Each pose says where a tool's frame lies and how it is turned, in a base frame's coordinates. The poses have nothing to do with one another.
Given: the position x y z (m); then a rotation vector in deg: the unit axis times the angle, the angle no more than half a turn.
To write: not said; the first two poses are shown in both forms.
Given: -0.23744 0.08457 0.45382 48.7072 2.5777 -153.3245
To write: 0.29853 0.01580 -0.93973 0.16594 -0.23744 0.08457 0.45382
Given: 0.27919 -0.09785 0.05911 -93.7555 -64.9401 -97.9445
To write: -0.60286 -0.41758 -0.62980 0.25600 0.27919 -0.09785 0.05911
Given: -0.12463 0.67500 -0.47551 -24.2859 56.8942 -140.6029
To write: -0.15393 0.36060 -0.89116 0.22827 -0.12463 0.67500 -0.47551
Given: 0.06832 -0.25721 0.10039 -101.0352 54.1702 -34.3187
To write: -0.72996 0.39137 -0.24794 0.50251 0.06832 -0.25721 0.10039
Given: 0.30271 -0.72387 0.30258 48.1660 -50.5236 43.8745
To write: 0.38499 -0.40383 0.35069 0.75214 0.30271 -0.72387 0.30258
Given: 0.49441 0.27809 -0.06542 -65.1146 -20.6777 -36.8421
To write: -0.52577 -0.16696 -0.29748 0.77923 0.49441 0.27809 -0.06542
